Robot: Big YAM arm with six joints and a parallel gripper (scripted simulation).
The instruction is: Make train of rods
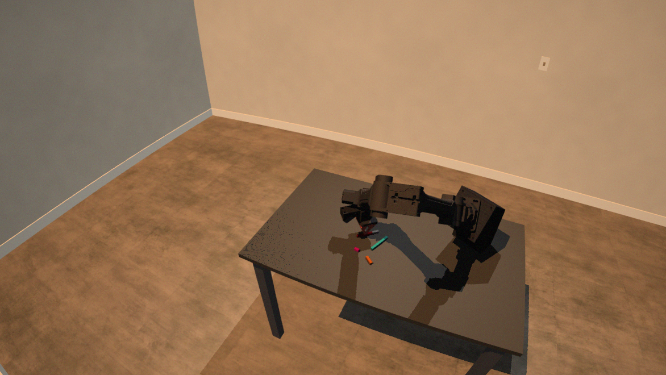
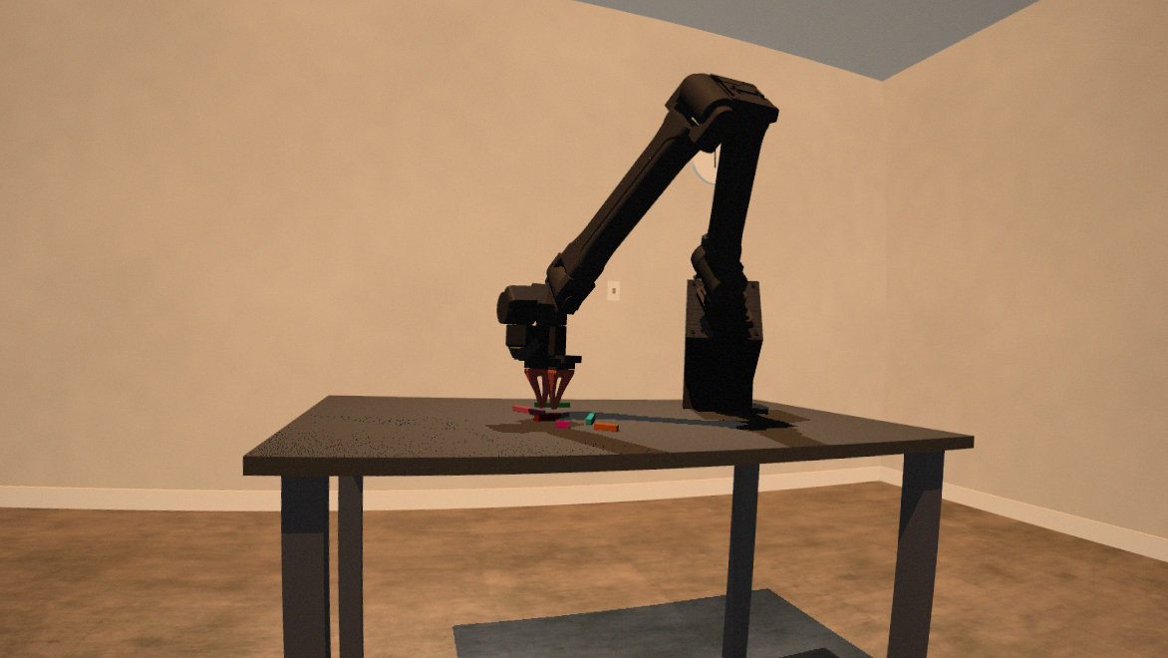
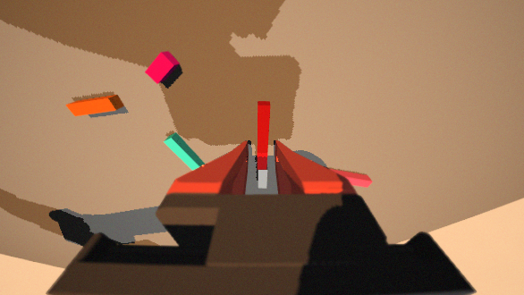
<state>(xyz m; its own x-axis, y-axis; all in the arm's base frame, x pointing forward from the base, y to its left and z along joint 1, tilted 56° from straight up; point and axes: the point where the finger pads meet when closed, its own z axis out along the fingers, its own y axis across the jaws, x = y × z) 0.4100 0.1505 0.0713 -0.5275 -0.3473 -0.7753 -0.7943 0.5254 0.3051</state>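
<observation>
Now: the red rod 20 mm below my hand. Also, from my hand: grey rod (30 mm behind, 40 mm to the right, 20 mm below); then turquoise rod (80 mm behind, 20 mm below); then magenta rod (30 mm behind, 90 mm to the left, 20 mm below).
</observation>
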